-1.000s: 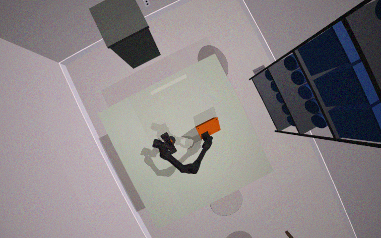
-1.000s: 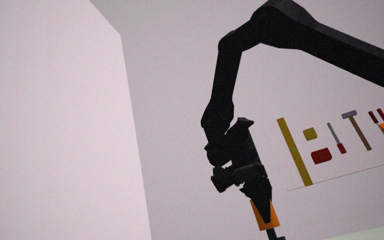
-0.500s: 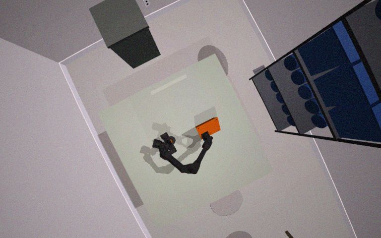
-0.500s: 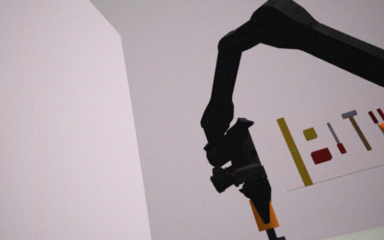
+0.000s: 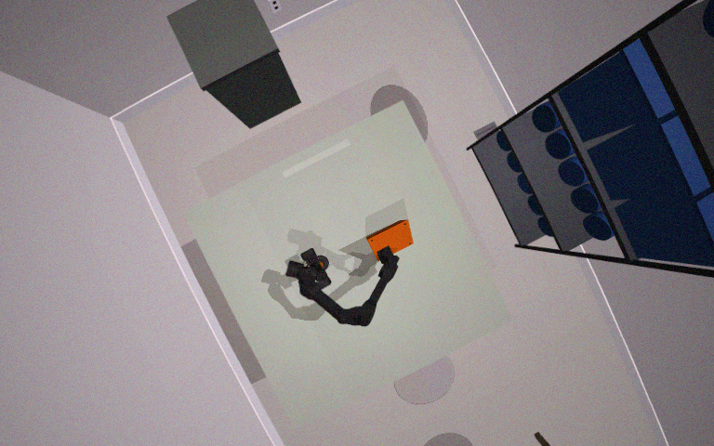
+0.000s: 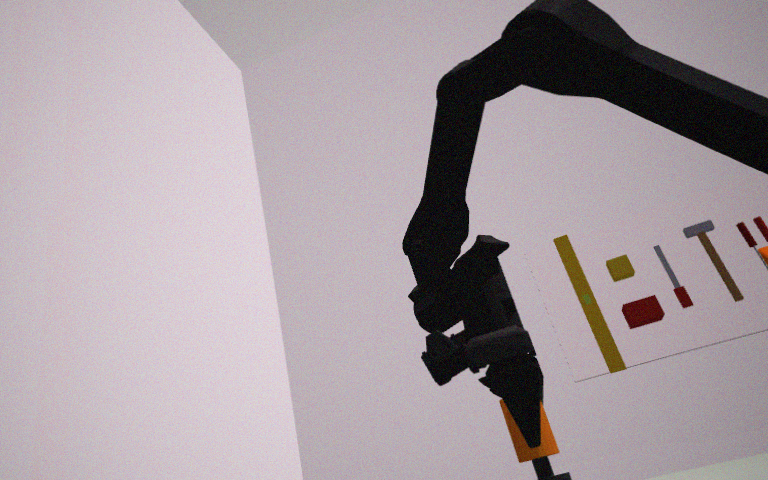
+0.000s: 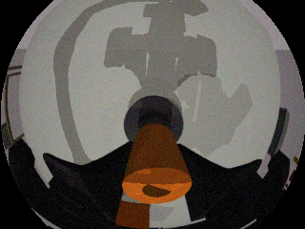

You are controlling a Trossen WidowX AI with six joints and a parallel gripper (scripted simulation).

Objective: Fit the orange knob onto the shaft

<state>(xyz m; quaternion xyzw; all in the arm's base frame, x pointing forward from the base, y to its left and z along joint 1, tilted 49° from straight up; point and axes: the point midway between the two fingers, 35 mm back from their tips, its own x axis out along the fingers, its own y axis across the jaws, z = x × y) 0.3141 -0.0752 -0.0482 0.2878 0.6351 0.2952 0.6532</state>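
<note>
The orange knob is 20 mm above my gripper tip. From my gripper tip the other things lie so: dark round pedestal (40 mm below).
</note>
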